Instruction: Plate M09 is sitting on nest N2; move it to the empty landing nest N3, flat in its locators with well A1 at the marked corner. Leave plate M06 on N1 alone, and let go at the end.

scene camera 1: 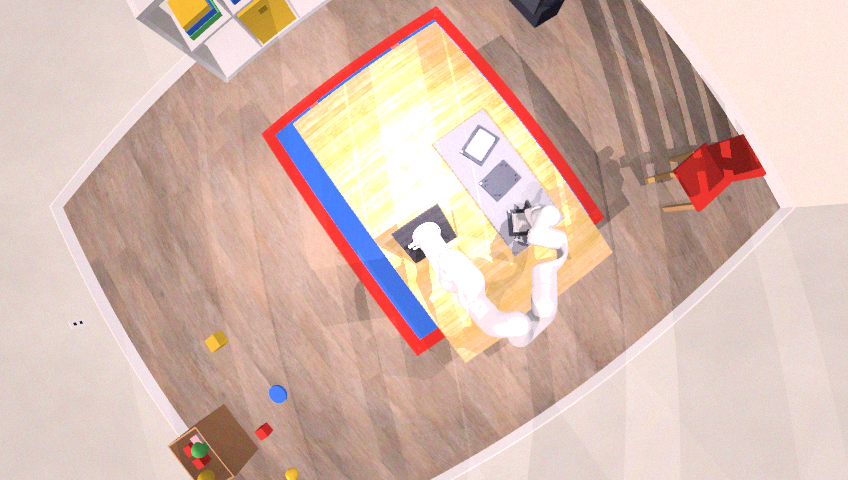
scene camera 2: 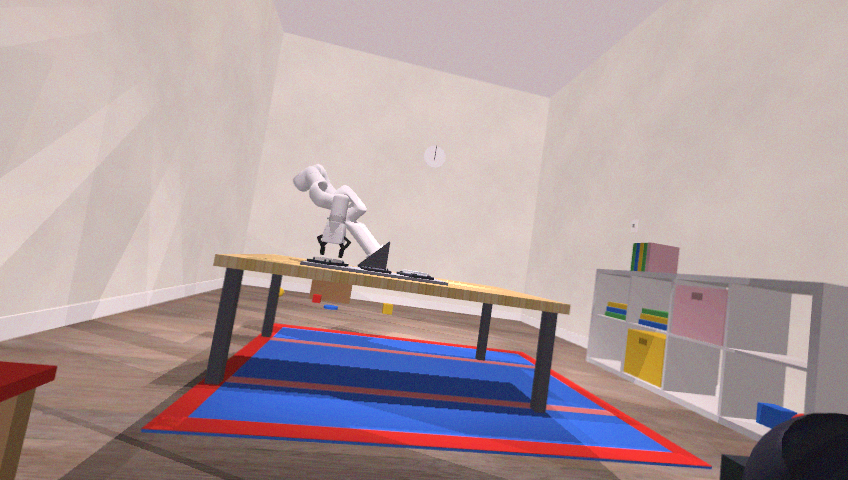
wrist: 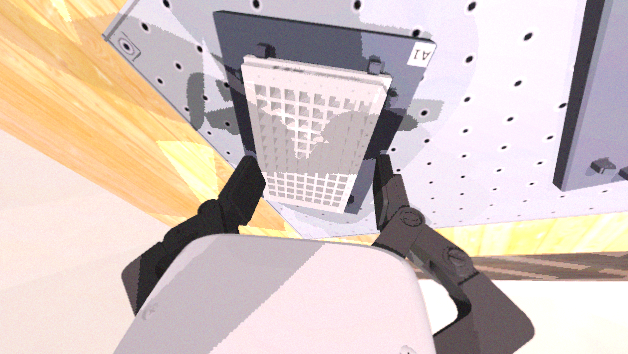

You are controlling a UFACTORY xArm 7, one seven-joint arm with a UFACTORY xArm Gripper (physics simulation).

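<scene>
A white well plate point(scene camera 1: 519, 221) point(scene camera 2: 327, 259) point(wrist: 300, 125) lies in a dark nest point(wrist: 320, 41) near the arm; its label is not legible. The nest's A1 mark point(wrist: 421, 54) is at its upper right corner in the wrist view. My gripper point(scene camera 1: 522, 223) point(scene camera 2: 332, 253) point(wrist: 314, 169) is open and empty, pointing down just above this plate, with its fingers spread to either side. An empty dark nest point(scene camera 1: 501, 179) point(wrist: 600, 95) with small locators is in the middle of the row. Another white plate point(scene camera 1: 480, 143) point(scene camera 2: 415, 273) sits in the nest at the far end.
The nests stand on a pale perforated board point(scene camera 1: 455, 142) point(wrist: 490, 145) on the wooden table point(scene camera 1: 380, 107) point(scene camera 2: 476, 292). The arm's base stands on a dark square point(scene camera 1: 440, 215). A dark triangular shape point(scene camera 2: 379, 259) rises in front of the lower arm in scene camera 2.
</scene>
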